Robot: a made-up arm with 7 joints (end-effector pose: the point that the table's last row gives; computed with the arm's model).
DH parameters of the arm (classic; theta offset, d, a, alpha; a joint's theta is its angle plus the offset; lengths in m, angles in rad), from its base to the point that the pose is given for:
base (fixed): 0 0 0 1.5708
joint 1: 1.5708 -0.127 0 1.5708
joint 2: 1.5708 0 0 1.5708
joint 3: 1.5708 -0.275 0 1.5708
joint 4: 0 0 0 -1.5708
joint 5: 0 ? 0 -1.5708
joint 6: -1.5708 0 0 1.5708
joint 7: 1.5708 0 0 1.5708
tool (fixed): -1.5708 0 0 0
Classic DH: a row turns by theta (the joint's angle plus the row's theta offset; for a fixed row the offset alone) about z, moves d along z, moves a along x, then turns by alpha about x.
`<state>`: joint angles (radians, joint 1 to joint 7).
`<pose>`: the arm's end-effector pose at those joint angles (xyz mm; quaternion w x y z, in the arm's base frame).
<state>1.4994 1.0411 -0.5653 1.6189 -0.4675 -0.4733 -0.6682</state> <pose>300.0 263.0 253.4 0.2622 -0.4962 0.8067 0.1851</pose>
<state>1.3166 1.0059 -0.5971 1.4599 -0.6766 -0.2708 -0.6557</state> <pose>376.8 292.4 178.1 0.1110 -0.6220 0.7392 0.2332</pose>
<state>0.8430 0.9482 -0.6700 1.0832 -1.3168 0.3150 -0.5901</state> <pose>443.9 370.1 -94.1 0.0639 0.8267 -0.3368 -0.4462</pose>
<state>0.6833 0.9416 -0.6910 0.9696 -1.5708 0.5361 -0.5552</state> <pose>417.8 397.4 -186.1 0.0147 0.8393 -0.1782 -0.5134</pose>
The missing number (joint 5, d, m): -0.325
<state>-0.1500 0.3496 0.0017 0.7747 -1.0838 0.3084 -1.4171</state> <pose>153.6 301.1 -505.1 0.3522 0.7901 -0.3694 -0.3394</pose>
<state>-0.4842 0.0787 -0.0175 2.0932 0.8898 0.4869 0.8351</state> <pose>196.7 131.0 -231.0 0.5672 -0.6471 -0.5087 -0.0285</pose>
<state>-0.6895 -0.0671 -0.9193 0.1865 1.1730 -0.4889 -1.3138</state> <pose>-347.0 39.3 -478.3 0.7934 0.5820 0.1479 0.0995</pose>
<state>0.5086 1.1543 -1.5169 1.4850 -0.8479 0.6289 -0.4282</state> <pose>218.9 273.2 -356.8 0.2566 0.5337 -0.3068 -0.7451</pose>
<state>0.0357 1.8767 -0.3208 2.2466 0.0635 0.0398 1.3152</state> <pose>242.4 219.5 -46.0 0.4779 -0.0250 0.0724 -0.8751</pose>
